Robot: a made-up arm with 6 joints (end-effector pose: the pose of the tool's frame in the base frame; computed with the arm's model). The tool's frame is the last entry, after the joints. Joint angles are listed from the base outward.
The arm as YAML. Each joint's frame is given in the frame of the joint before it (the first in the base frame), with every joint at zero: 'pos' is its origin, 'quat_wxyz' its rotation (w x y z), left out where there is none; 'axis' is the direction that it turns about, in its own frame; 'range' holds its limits. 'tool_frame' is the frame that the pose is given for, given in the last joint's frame.
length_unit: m
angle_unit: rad
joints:
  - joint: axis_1
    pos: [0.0, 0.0, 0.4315]
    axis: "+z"
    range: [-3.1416, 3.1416]
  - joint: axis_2
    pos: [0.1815, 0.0, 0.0]
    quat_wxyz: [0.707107, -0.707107, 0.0, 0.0]
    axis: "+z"
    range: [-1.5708, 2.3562]
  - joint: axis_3
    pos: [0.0, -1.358, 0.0]
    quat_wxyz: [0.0, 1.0, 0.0, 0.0]
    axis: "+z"
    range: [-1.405, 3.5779]
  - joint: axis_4
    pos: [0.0, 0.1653, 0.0]
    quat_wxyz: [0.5, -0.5, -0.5, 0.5]
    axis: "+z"
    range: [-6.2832, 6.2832]
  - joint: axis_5
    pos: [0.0, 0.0, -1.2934]
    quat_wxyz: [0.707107, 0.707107, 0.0, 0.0]
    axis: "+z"
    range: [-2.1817, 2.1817]
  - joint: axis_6
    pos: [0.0, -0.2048, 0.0]
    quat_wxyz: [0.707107, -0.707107, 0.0, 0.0]
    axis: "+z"
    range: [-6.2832, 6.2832]
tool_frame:
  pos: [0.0, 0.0, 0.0]
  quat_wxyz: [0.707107, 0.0, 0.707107, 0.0]
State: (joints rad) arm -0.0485 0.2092 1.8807 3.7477 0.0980 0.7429
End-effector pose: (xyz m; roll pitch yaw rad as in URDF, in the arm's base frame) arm 0.1642 -0.0194 3.2346 -2.5718 -1.5115 -1.9645
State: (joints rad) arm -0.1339 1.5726 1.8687 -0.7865 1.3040 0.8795
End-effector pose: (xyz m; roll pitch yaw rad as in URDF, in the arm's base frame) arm 2.6961 -0.5043 1.1138 0.8428 -0.8163 -1.6267
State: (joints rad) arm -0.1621 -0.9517 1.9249 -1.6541 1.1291 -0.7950
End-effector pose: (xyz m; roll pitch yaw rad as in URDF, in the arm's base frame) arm -2.2961 0.1885 1.4366 -0.9833 -0.1856 -2.1441
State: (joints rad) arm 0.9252 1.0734 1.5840 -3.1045 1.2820 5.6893
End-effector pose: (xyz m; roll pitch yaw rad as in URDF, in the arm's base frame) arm 1.5517 2.0479 1.7131 -2.5928 0.7706 0.8756
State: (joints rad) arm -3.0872 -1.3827 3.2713 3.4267 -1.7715 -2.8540
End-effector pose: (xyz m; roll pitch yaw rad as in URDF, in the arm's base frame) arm 0.8701 -0.0092 -0.5859 -0.2710 -0.1446 -2.8049
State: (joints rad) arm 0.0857 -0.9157 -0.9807 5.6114 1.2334 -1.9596
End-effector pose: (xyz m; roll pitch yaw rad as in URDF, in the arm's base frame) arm 0.4920 -0.0785 1.4863 3.0548 -0.7974 -0.9128
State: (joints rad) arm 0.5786 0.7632 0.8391 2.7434 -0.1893 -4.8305
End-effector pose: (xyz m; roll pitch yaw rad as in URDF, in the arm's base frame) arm 2.1810 1.4067 1.7264 2.0994 -0.2500 0.5032
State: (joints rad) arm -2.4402 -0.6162 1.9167 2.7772 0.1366 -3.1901
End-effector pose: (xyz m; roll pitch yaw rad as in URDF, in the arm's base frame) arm 1.4659 1.2252 2.2811 -2.6878 -0.7354 0.6359
